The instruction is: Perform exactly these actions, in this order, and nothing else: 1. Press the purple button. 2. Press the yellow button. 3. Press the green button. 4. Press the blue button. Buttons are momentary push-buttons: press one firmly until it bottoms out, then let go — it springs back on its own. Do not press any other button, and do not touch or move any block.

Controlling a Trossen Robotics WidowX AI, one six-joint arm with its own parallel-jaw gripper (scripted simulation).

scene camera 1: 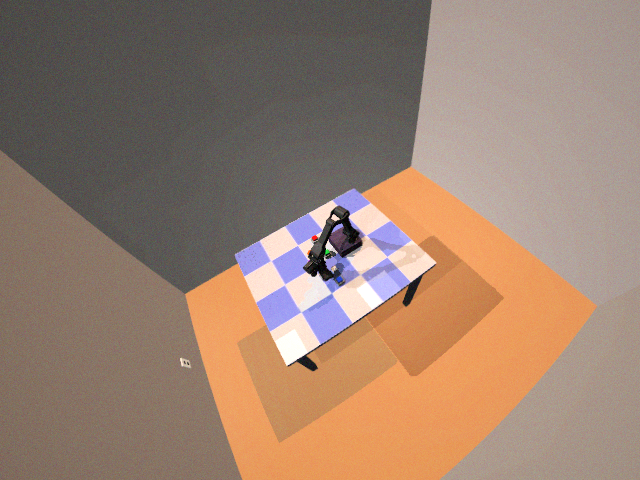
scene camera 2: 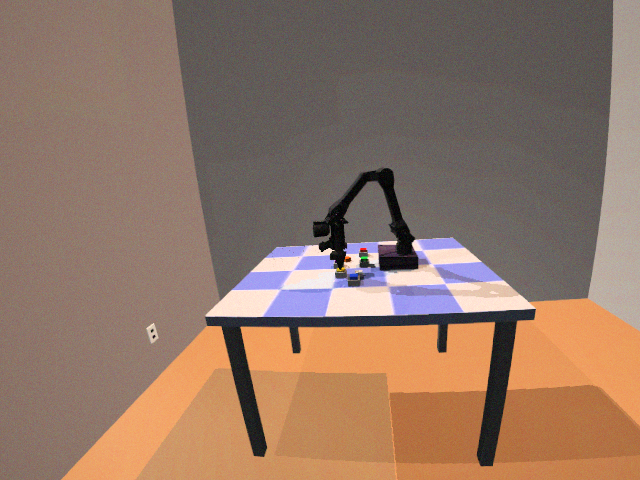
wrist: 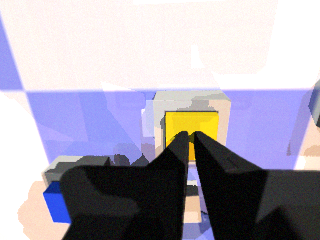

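Observation:
There is a yellow button (wrist: 207,122) that I can see. My gripper (wrist: 190,137) is visible to me as well.

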